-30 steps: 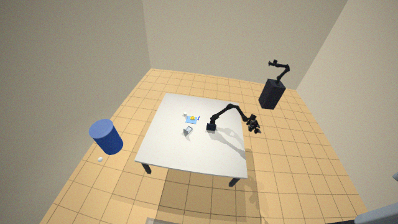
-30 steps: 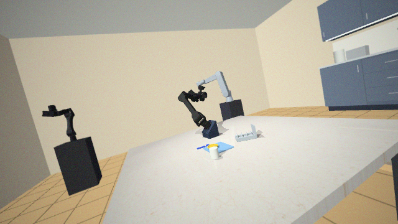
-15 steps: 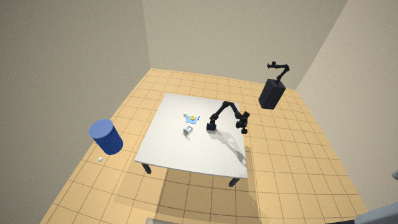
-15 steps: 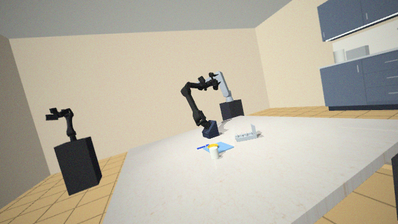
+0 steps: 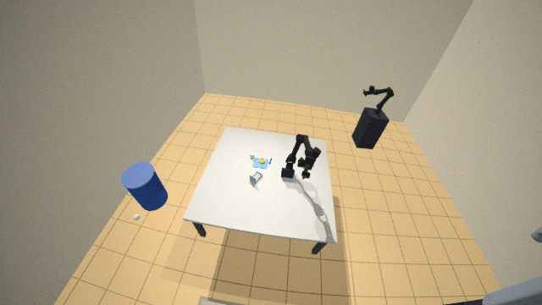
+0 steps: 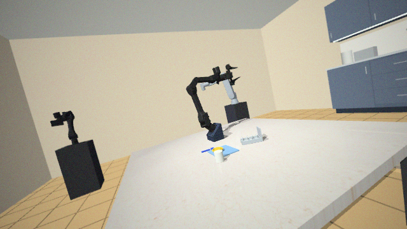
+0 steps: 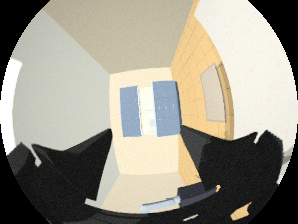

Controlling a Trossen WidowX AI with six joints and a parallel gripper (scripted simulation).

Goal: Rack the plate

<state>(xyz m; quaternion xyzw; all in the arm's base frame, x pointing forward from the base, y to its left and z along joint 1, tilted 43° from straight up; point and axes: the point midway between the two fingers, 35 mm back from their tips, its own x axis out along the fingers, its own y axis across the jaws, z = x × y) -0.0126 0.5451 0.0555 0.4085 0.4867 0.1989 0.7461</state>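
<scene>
My gripper tip is 30 cm short of the yellow plate, 54 cm to the left of it and 48 cm above it. From my gripper tip the other things lie so: grey dish rack (34 cm ahead, 32 cm to the right, 47 cm below); then light blue mat (31 cm ahead, 52 cm to the right, 49 cm below); then small white cup (41 cm ahead, 60 cm to the right, 47 cm below).
</scene>
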